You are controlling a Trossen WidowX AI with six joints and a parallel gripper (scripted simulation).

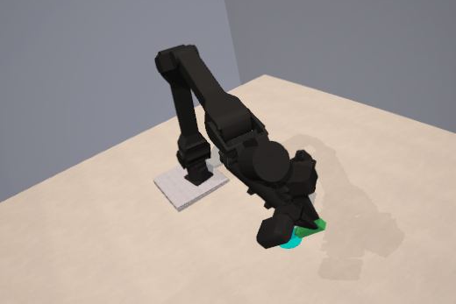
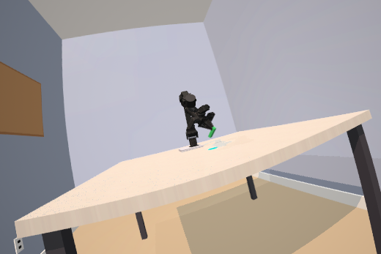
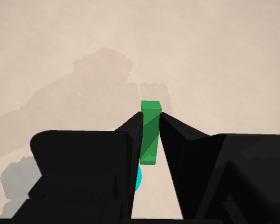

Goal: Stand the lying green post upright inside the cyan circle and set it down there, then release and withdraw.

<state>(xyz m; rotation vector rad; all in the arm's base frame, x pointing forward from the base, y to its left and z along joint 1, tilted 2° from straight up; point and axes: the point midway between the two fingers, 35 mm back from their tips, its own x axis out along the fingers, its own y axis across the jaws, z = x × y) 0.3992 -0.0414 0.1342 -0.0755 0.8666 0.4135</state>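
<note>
Now: gripper tip 90 mm past the cyan circle, 10 mm to the right of it and 110 mm above it. Round my gripper tip: green post 10 mm behind, 20 mm below.
</note>
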